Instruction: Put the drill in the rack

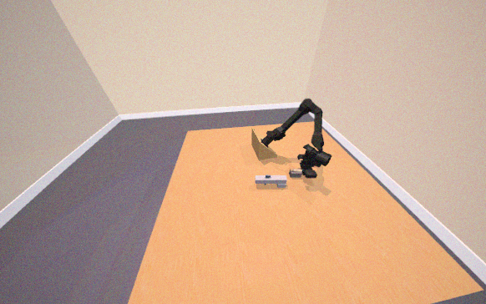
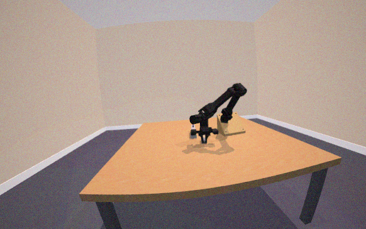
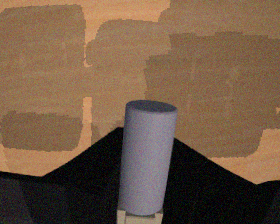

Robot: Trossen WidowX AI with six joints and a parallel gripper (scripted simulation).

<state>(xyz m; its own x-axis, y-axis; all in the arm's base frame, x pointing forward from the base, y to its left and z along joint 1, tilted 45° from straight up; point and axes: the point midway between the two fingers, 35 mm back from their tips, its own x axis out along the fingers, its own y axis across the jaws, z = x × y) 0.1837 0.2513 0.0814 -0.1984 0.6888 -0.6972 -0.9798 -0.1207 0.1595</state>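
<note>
My gripper tip is 40 mm to the left of the drill and 40 mm below it. Round my gripper tip: blue key 250 mm to the right, 70 mm ahead, 40 mm above; then grey holder block 220 mm to the right, 70 mm ahead, 30 mm above; then dark grey rack 50 mm to the right, 10 mm above.
</note>
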